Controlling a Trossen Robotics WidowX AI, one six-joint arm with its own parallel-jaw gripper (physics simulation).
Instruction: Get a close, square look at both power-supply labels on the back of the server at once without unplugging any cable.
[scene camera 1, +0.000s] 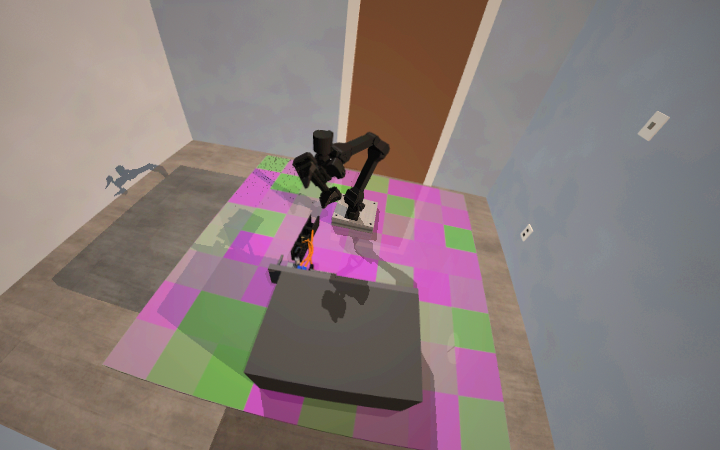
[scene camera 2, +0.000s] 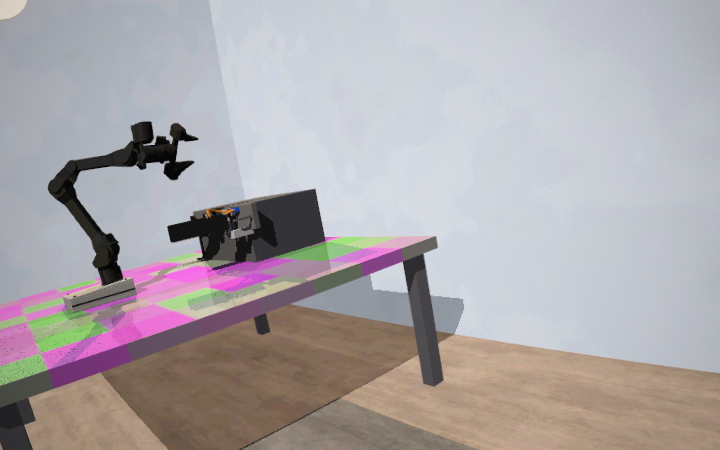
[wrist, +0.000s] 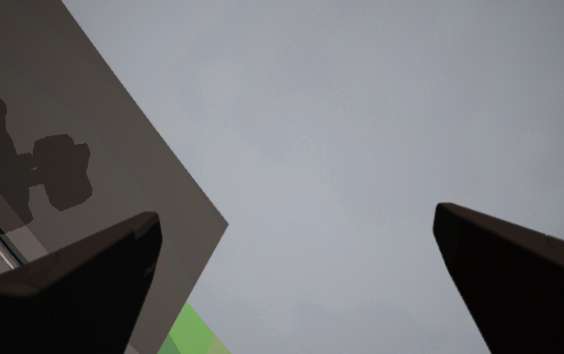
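Seen in the pictures: gripper, fingertip midpoint: (scene camera 1: 315, 198) (scene camera 2: 195, 150) (wrist: 298, 222); arm's base, link origin: (scene camera 1: 352, 215) (scene camera 2: 112, 282).
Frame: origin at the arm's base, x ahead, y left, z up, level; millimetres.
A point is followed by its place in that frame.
The dark grey server (scene camera 1: 339, 334) {x 635, y 78, z 158 mm} (scene camera 2: 292, 222) {x 649, y -135, z 55 mm} (wrist: 135, 165) {x 664, y 18, z 158 mm} stands on the table, with its cabled back toward the arm's base. Orange cables (scene camera 1: 311, 249) {x 342, y -94, z 113 mm} (scene camera 2: 212, 212) and a blue part (scene camera 1: 301, 267) {x 450, y -93, z 149 mm} (scene camera 2: 236, 210) {x 451, y -106, z 142 mm} show at one side of that back, beside a black bar (scene camera 2: 183, 230) {x 233, y -148, z 120 mm} that sticks out. My gripper (scene camera 1: 314, 195) {x 360, y -74, z 375 mm} (scene camera 2: 195, 150) {x 360, y -74, z 375 mm} (wrist: 298, 222) {x 360, y -74, z 375 mm} is open and empty, raised above the table and higher than the server. The wrist view shows a corner of the server's top at the left and wall between the fingers. Neither power-supply label can be made out in any view.
The arm's pale base plate (scene camera 1: 353, 226) {x 49, y 19, z -25 mm} (scene camera 2: 100, 296) {x -62, y -92, z -22 mm} sits on the checkered table (scene camera 1: 467, 265) {x 116, y 590, z -48 mm} (scene camera 2: 382, 262) {x 617, y -639, z -69 mm} (wrist: 192, 325) {x 819, y -256, z -48 mm}, behind the server in scene camera 1. A brown door (scene camera 1: 414, 68) stands beyond the arm. The arm's shadow falls on the server's top.
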